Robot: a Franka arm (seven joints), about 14 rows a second.
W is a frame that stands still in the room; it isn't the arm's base.
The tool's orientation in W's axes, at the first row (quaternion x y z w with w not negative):
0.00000, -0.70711, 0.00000, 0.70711
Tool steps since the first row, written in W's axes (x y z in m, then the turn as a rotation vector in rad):
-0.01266, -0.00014, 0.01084, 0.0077, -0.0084, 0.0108
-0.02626, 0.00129, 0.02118, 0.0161, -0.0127, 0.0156
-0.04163, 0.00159, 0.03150, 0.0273, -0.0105, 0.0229
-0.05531, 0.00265, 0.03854, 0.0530, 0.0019, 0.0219
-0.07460, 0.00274, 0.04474, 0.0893, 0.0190, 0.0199
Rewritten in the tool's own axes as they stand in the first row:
0.01084, -0.00014, 0.01266, 0.0108, -0.0084, -0.0077
0.02118, 0.00129, 0.02626, 0.0156, -0.0127, -0.0161
0.03150, 0.00159, 0.04163, 0.0229, -0.0105, -0.0273
0.03854, 0.00265, 0.05531, 0.0219, 0.0019, -0.0530
0.04474, 0.00274, 0.07460, 0.0199, 0.0190, -0.0893

